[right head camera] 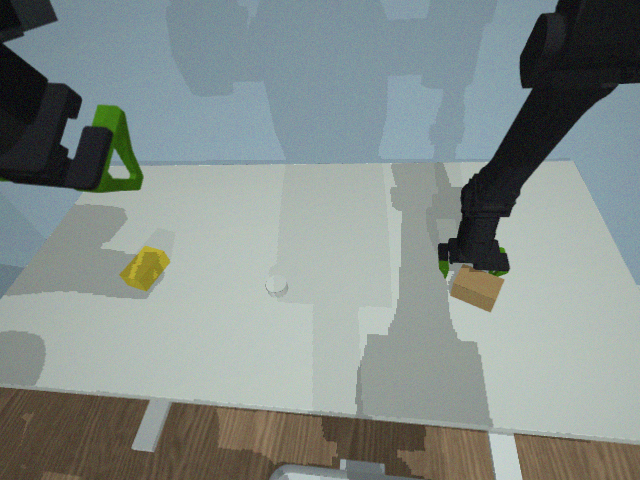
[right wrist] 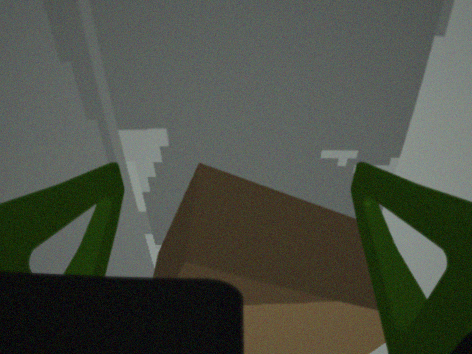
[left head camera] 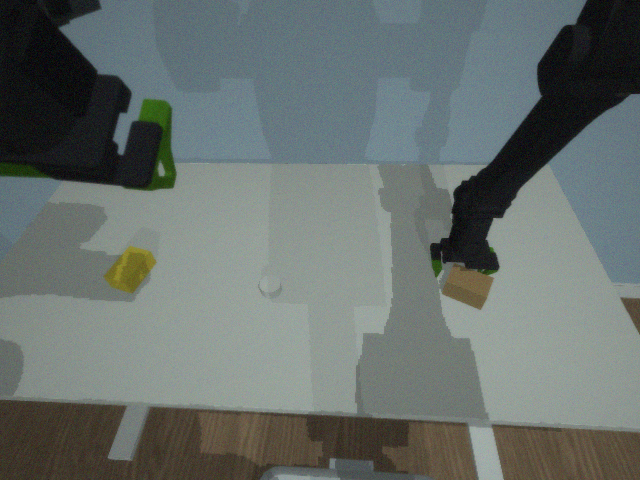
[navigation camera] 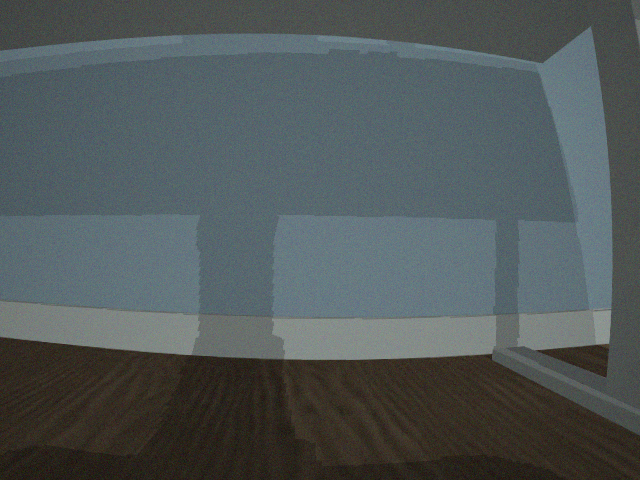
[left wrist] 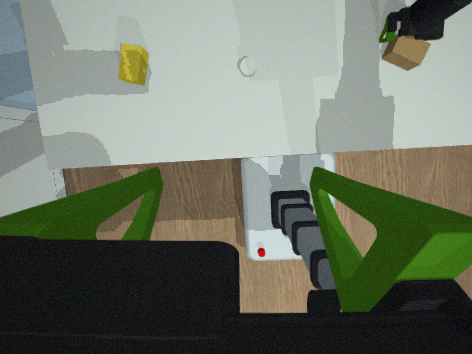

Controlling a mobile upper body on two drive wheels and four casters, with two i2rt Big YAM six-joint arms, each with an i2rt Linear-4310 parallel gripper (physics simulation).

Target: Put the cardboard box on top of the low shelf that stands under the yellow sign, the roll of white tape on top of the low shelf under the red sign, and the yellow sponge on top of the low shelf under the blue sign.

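Frame: origin at the left arm's base, x ahead, y left, z up, level; millimetres.
Seen in the pictures: left gripper, between the fingertips: (right head camera: 93, 179) (left head camera: 120, 176) (left wrist: 236, 175); right gripper, between the fingertips: (right head camera: 466, 277) (right wrist: 237, 175) (left head camera: 456, 276) (left wrist: 396, 39).
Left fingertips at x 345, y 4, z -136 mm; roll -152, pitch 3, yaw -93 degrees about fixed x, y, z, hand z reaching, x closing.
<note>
Offsets run from my left fingertips to a thing's top centre. Level surfaces: height alone.
The brown cardboard box @[263 mm ahead, 479 mm right, 504 mm down] (left head camera: 467, 287) (right head camera: 476, 289) (left wrist: 406, 52) (right wrist: 270, 240) lies on the white table, at the right in the head views. My right gripper (left head camera: 463, 271) (right head camera: 471, 271) (right wrist: 237, 175) is open right beside and over the box; in the right wrist view the box shows between and below the fingertips, turned at an angle. The yellow sponge @[287 mm ahead, 328 mm left, 509 mm down] (left head camera: 130, 269) (right head camera: 145, 268) (left wrist: 133, 65) lies at the left of the table. The white tape roll @[254 mm ahead, 24 mm right, 530 mm down] (left head camera: 269, 285) (right head camera: 276, 285) (left wrist: 247, 66) lies near the middle. My left gripper (left wrist: 236, 175) is open and empty, high up. The shelves and signs do not show.
The white table @[554 mm down] (left head camera: 206, 351) (right head camera: 206, 346) (left wrist: 190, 125) stands against a blue wall (left head camera: 320, 118) (right head camera: 330, 124) (navigation camera: 336, 155). My white base (left wrist: 257, 200) is by its near edge, over a wooden floor. In the navigation camera, a grey table foot bar (navigation camera: 568, 382) lies on the floor at the right.
</note>
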